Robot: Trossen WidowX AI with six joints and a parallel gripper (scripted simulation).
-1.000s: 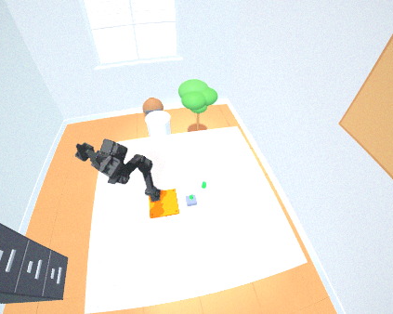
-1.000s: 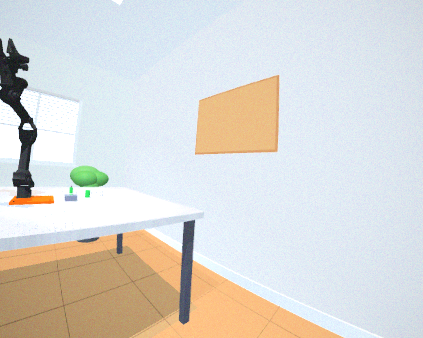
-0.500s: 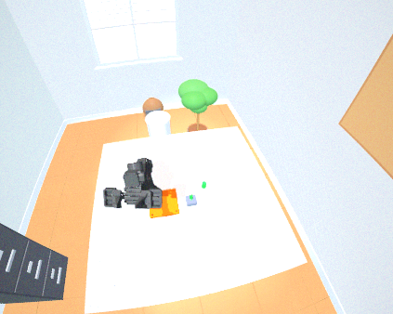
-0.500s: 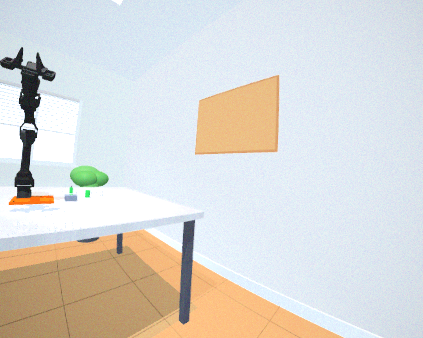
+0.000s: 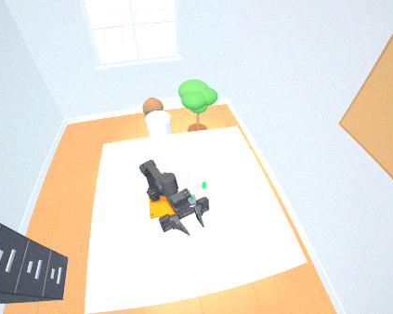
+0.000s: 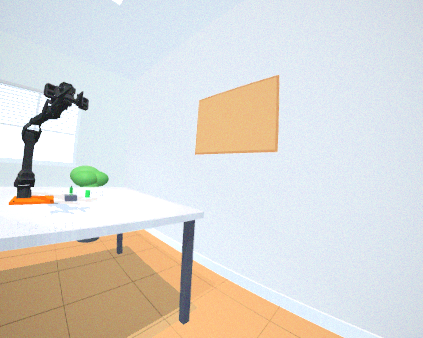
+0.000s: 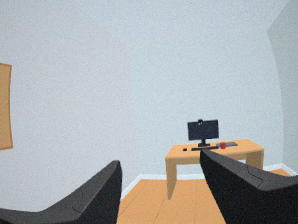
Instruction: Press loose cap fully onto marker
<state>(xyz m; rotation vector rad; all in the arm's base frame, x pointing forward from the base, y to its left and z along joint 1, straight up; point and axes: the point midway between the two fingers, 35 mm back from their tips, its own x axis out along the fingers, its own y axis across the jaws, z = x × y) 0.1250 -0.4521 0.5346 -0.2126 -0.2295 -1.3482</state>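
Right now my gripper tip is 22 cm short of the green cap, 48 cm to the right of it and 53 cm above it. From my gripper tip the other things lie so: holder block 10 cm ahead, 39 cm to the left, 54 cm below.
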